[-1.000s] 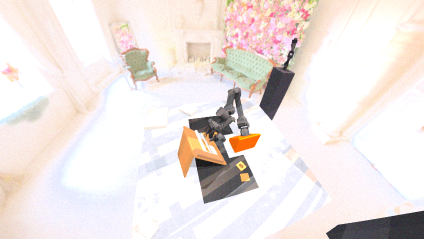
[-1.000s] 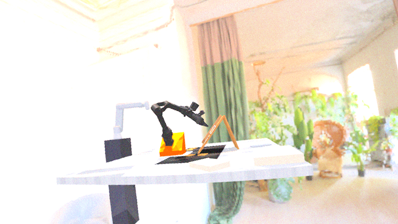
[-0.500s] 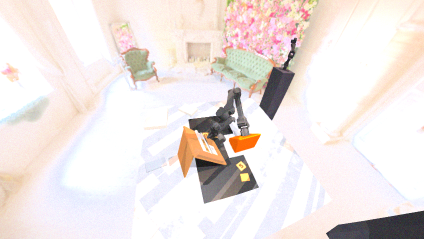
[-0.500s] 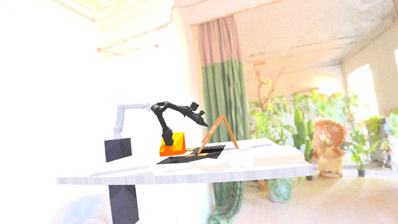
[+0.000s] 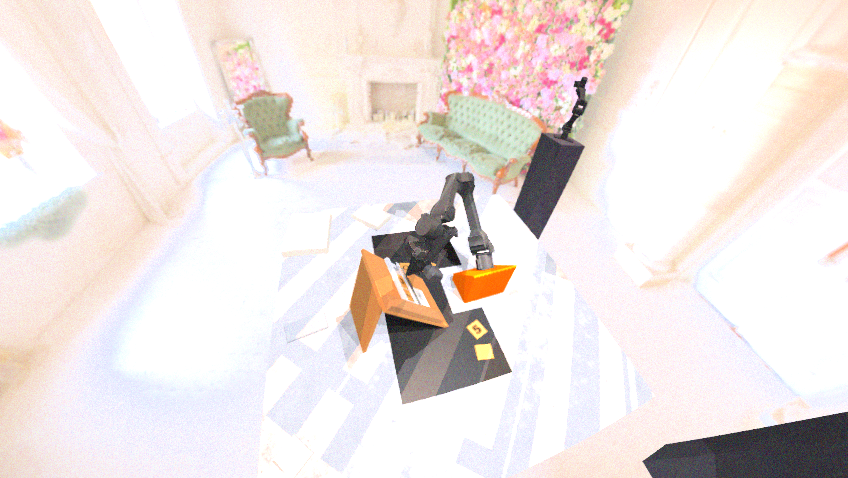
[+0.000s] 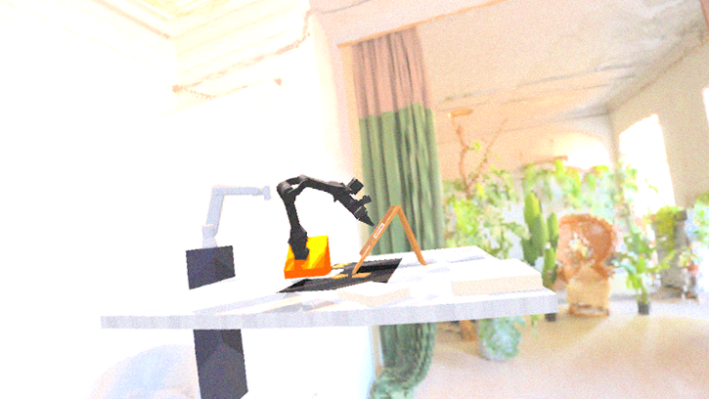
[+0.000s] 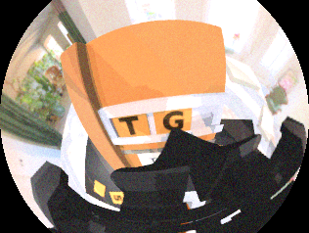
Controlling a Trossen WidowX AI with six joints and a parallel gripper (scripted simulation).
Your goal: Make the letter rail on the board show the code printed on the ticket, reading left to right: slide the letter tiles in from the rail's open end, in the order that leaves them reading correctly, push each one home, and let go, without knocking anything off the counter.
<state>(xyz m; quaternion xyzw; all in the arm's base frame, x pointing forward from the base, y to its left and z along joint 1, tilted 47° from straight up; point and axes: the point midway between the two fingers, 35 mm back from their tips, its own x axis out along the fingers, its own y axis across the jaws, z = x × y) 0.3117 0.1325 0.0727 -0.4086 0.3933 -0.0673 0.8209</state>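
Right now the tile marked g is 2 cm ahead of my gripper tip and 3 cm below it. Round my gripper tip: black mat: 14 cm behind, 4 cm to the right, 19 cm below; then tile marked 5: 24 cm behind, 16 cm to the left, 19 cm below; then ticket: 5 cm behind, 3 cm to the left, 11 cm below.
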